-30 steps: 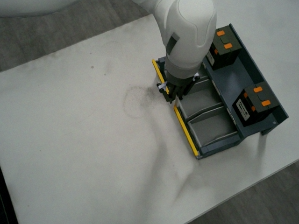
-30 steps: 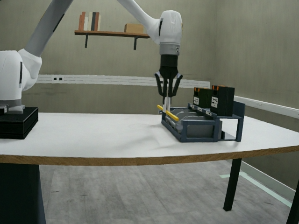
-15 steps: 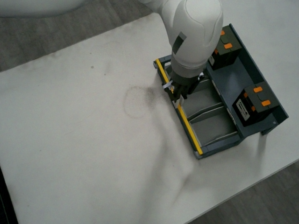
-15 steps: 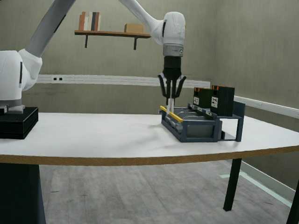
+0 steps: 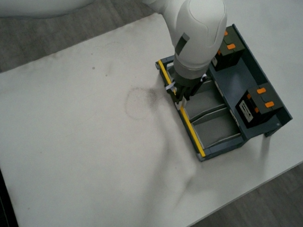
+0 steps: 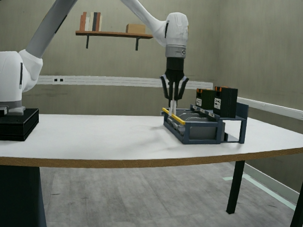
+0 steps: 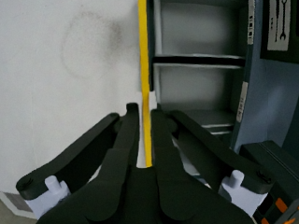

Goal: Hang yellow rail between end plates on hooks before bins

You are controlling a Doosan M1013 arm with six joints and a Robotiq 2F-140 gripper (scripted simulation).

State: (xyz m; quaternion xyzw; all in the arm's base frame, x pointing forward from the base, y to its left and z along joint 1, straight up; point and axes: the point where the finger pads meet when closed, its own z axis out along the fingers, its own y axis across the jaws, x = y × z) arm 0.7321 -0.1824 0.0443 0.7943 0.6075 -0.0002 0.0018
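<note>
Now: hand 30 mm above the yellow rail.
</note>
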